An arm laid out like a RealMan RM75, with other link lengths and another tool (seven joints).
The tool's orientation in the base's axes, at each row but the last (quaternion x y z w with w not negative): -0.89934, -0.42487, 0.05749, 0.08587; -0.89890, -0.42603, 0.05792, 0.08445; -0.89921, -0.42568, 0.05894, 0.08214; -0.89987, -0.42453, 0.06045, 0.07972; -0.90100, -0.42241, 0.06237, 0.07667; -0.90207, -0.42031, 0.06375, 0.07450
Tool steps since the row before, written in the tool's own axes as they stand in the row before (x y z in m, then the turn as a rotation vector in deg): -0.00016, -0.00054, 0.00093, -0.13, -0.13, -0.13; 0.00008, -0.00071, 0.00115, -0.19, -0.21, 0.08; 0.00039, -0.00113, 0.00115, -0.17, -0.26, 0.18; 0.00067, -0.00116, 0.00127, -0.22, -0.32, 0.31; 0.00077, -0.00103, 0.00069, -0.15, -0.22, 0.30; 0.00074, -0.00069, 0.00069, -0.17, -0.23, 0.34
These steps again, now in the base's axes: -0.00067, 0.00031, -0.00080, -0.16, -0.03, 0.16; -0.00069, 0.00062, -0.00099, -0.29, -0.01, -0.03; -0.00081, 0.00112, -0.00092, -0.34, 0.05, -0.12; -0.00068, 0.00136, -0.00105, -0.44, 0.06, -0.23; -0.00041, 0.00130, -0.00052, -0.31, 0.05, -0.25; -0.00017, 0.00106, -0.00059, -0.34, 0.04, -0.28
